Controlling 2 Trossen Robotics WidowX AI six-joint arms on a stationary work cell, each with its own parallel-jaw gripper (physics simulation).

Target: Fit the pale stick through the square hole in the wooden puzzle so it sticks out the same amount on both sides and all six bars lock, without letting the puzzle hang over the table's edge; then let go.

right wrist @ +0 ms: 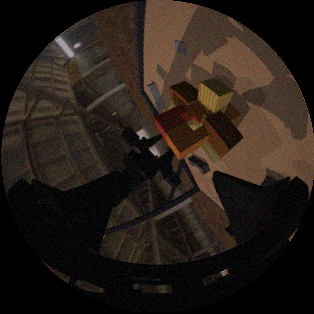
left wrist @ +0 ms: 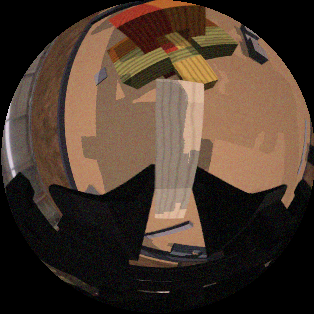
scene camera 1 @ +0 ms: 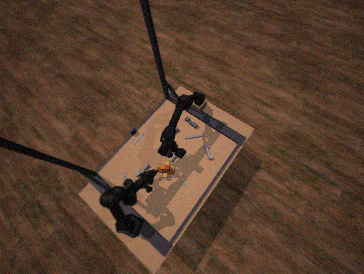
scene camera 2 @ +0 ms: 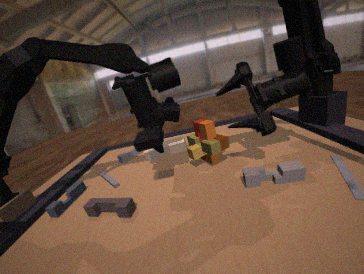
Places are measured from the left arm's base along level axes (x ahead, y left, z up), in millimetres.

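Pixels of known places: left gripper, fingertip midpoint: [left wrist: 173, 169] [scene camera 1: 176, 153] [scene camera 2: 162, 149]; right gripper, fingertip midpoint: [right wrist: 168, 176] [scene camera 1: 156, 169] [scene camera 2: 221, 110]; left arm's base at its link origin: [scene camera 1: 198, 101] [scene camera 2: 2, 201]; right arm's base at its link origin: [scene camera 1: 129, 226] [scene camera 2: 322, 93].
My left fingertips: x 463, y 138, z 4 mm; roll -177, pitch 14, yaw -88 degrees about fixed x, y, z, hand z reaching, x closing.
Observation:
For each thing: its top centre in the pictures, then the offset to it from my left fingertips.
- wooden puzzle at its top centre: [left wrist: 175, 40] [right wrist: 192, 128] [scene camera 2: 201, 138] dz +6, dx +116, dy +3 mm
- pale stick at its top centre: [left wrist: 168, 171] [scene camera 2: 163, 141] dz +22, dx +9, dy +0 mm
- light grey notched piece at its top centre: [scene camera 2: 272, 168] [scene camera 1: 141, 169] dz -39, dx +246, dy -141 mm
- dark brown notched bar at its top centre: [scene camera 2: 106, 202] [right wrist: 194, 165] dz -39, dx -123, dy -153 mm
- blue-grey notched piece at its top centre: [left wrist: 190, 254] [scene camera 2: 65, 193] dz -39, dx -293, dy -88 mm
The wooden puzzle [scene camera 1: 166, 169] [scene camera 2: 211, 146] [left wrist: 145, 65] [right wrist: 180, 127], of red, orange, green and yellow bars, stands on the table. My left gripper [scene camera 1: 172, 153] [scene camera 2: 156, 146] [left wrist: 173, 169] is shut on the pale stick [scene camera 2: 177, 146] [left wrist: 172, 125]. The stick's far end points at the puzzle and lies close to the yellow bar's end in the left wrist view; whether they touch is unclear. The stick is outside the puzzle, low over the table. My right gripper [scene camera 1: 153, 180] [scene camera 2: 225, 110] is open and empty beside the puzzle, its fingers spread one above the other in scene camera 2.
A light grey notched piece [scene camera 2: 291, 172], a dark brown notched bar [scene camera 2: 110, 206] and a blue-grey notched piece [scene camera 2: 67, 200] lie on the table. Thin strips [scene camera 2: 347, 176] [scene camera 2: 110, 180] lie near the sides. Dark rails [scene camera 1: 207, 194] border the table top; the puzzle stands well inside them.

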